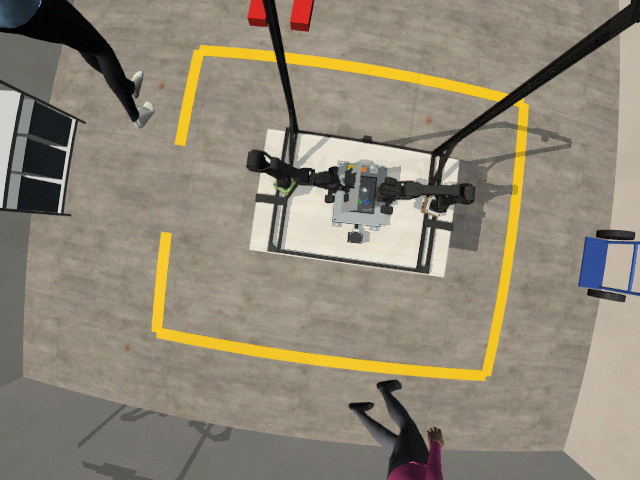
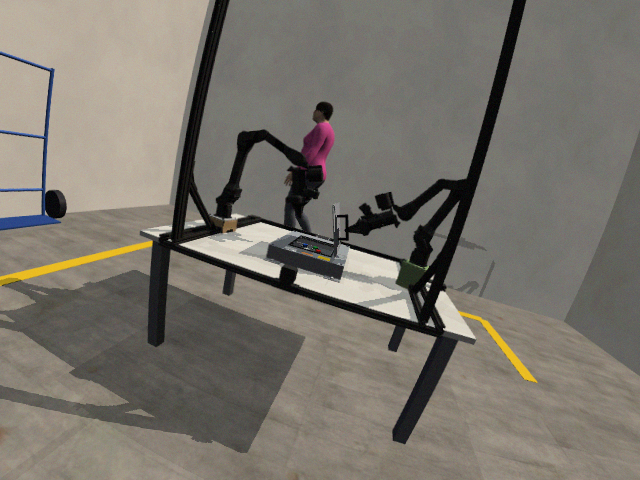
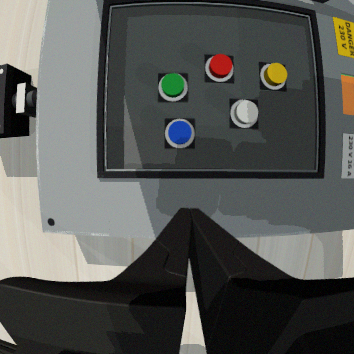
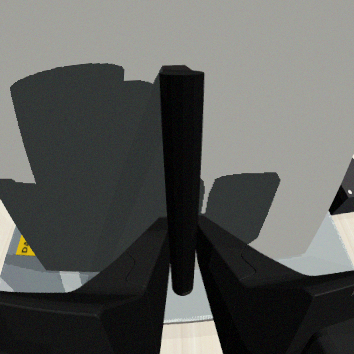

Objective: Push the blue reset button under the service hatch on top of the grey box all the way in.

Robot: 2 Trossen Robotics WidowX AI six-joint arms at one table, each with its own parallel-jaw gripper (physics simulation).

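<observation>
The blue button (image 3: 179,132) (image 1: 367,201) lies in the dark recessed panel on top of the grey box (image 3: 70,150) (image 2: 306,262), beside the green button (image 3: 172,85). Its cap is uncovered; its depth is hard to judge from above. The hatch (image 4: 260,125) (image 2: 335,222) stands upright at one side of the panel. My left gripper (image 3: 187,216) (image 2: 301,200) is shut and empty, raised above the box, its tips clear of the blue button. My right gripper (image 4: 180,224) (image 2: 349,228) is shut on the hatch's black handle (image 4: 182,150).
Red (image 3: 220,65), yellow (image 3: 275,74) and white (image 3: 246,111) buttons share the panel. A small black device (image 1: 355,237) (image 3: 12,105) stands beside the box. Black frame posts (image 2: 199,118) (image 2: 485,134) rise at the table's ends. A person in pink (image 2: 319,144) stands beyond the table.
</observation>
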